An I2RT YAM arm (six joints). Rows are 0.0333 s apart.
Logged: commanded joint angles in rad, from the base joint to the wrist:
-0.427 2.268 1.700 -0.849 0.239 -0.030
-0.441 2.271 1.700 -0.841 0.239 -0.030
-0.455 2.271 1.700 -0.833 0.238 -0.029
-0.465 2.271 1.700 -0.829 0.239 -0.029
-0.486 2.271 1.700 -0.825 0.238 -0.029
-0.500 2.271 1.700 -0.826 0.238 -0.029
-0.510 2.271 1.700 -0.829 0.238 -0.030
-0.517 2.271 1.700 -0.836 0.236 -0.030
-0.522 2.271 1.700 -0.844 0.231 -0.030
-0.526 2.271 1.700 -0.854 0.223 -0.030
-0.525 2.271 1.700 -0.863 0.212 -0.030
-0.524 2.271 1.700 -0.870 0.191 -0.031
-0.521 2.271 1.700 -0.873 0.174 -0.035
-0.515 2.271 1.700 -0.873 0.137 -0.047
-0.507 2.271 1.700 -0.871 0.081 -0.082
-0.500 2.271 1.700 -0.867 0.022 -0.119
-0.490 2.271 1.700 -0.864 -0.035 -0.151
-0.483 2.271 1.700 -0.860 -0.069 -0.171
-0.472 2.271 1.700 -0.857 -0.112 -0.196
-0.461 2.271 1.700 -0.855 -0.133 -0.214
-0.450 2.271 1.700 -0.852 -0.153 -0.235
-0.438 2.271 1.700 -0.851 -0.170 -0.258
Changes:
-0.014 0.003 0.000 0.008 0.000 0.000
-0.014 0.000 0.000 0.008 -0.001 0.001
-0.010 0.000 0.000 0.004 0.001 0.000
-0.021 0.000 0.000 0.004 -0.001 0.000
-0.014 0.000 0.000 -0.001 0.000 0.000
-0.010 0.000 0.000 -0.003 0.000 -0.001
-0.007 0.000 0.000 -0.007 -0.002 0.000
-0.005 0.000 0.000 -0.008 -0.005 0.000
-0.004 0.000 0.000 -0.010 -0.008 0.000
0.001 0.000 0.000 -0.009 -0.011 0.000
0.001 0.000 0.000 -0.007 -0.021 -0.001
0.003 0.000 0.000 -0.003 -0.017 -0.004
0.006 0.000 0.000 0.000 -0.037 -0.012
0.008 0.000 0.000 0.002 -0.056 -0.035
0.007 0.000 0.000 0.004 -0.059 -0.037
0.010 0.000 0.000 0.003 -0.057 -0.032
0.007 0.000 0.000 0.004 -0.034 -0.020
0.011 0.000 0.000 0.003 -0.043 -0.025
0.011 0.000 0.000 0.002 -0.021 -0.018
0.011 0.000 0.000 0.003 -0.020 -0.021
0.012 0.000 0.000 0.001 -0.017 -0.023

